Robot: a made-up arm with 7 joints.
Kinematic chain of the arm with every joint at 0, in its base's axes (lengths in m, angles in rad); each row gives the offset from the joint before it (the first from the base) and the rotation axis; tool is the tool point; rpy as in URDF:
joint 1: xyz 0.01 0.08 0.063 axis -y
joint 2: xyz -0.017 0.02 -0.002 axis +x
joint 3: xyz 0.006 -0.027 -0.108 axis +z
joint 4: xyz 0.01 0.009 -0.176 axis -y
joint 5: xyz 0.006 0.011 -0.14 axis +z
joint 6: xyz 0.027 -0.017 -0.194 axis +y
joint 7: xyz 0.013 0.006 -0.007 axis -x
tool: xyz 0.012 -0.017 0.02 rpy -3.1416 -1.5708 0
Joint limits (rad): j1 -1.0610..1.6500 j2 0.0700..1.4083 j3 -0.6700..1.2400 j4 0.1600..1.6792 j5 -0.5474..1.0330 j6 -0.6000..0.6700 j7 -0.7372..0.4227
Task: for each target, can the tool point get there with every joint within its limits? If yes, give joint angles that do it. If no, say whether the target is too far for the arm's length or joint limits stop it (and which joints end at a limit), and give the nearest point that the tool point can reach.
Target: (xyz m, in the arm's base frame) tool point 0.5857 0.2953 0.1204
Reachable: yes | joints 1.3241 0.4141 0.0775 0.4738 -0.2850 0.5687 -0.6335
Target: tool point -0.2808 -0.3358 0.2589
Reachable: no: joint limits stop it (at a limit: joint 1, joint 2, joint 3, joint 4, joint 7) | nearest point 0.1890 -0.1267 0.3354 | short by 0.520 m
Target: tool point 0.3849 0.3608 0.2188
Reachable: yes | joints 1.0942 1.1375 -0.2736 1.2021 0.0156 0.1658 -0.0742
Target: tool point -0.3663 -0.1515 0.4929
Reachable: no: joint limits stop it (at a limit: joint 1, joint 2, joint 4, joint 7) | nearest point -0.1506 0.3062 0.3284 | short by 0.532 m
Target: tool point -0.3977 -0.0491 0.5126
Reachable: no: joint limits stop it (at a limit: joint 1, joint 2, joint 4, joint 6, joint 7) | nearest point -0.1633 0.3103 0.3218 | short by 0.470 m
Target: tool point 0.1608 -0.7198 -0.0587
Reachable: no: too far | nearest point 0.2766 -0.1594 -0.1522 | short by 0.580 m
